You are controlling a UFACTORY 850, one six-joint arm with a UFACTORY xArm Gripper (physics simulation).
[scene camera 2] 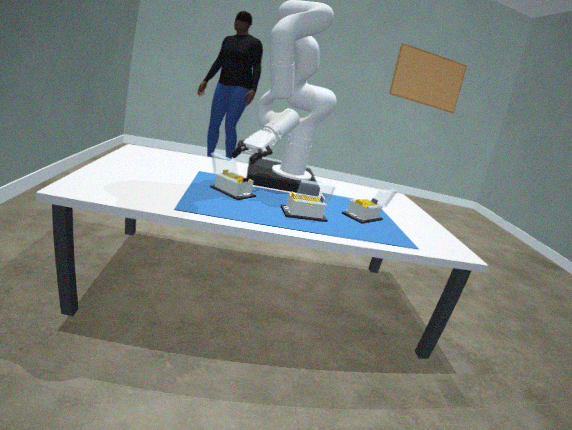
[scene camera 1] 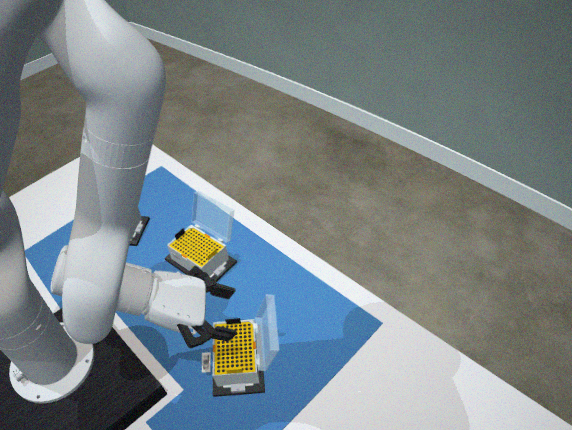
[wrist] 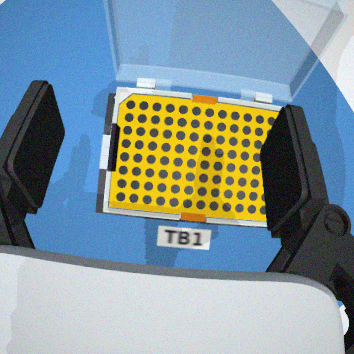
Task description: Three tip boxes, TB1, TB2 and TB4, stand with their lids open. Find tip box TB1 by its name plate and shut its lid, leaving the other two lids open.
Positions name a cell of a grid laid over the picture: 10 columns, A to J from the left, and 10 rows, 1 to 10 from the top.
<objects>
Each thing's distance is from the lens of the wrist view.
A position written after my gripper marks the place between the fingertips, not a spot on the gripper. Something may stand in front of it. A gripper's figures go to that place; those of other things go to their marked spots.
my gripper (wrist: E4): 0.11 m
name plate (wrist: E7): 0.26 m
</objects>
